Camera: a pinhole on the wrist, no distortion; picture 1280 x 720 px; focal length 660.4 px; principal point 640.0 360.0 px. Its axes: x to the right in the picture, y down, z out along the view. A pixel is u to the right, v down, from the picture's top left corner.
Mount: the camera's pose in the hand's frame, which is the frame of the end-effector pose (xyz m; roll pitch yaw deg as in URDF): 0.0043 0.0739 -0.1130 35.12 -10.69 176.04
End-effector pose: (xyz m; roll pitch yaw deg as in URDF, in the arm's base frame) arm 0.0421 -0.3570 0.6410 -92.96 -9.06 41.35
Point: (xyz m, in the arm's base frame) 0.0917 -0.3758 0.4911
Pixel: 783 205
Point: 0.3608 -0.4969 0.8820
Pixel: behind the camera
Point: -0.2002 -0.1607 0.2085
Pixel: 929 325
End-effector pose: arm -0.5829 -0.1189 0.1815 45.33 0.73 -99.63
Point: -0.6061 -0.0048 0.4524
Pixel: 1047 605
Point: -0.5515 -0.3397 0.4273
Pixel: 335 405
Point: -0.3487 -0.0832 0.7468
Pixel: 863 107
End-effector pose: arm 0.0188 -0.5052 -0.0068 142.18 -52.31 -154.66
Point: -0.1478 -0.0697 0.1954
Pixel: 564 142
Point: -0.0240 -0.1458 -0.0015
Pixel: 905 214
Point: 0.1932 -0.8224 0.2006
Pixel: behind the camera
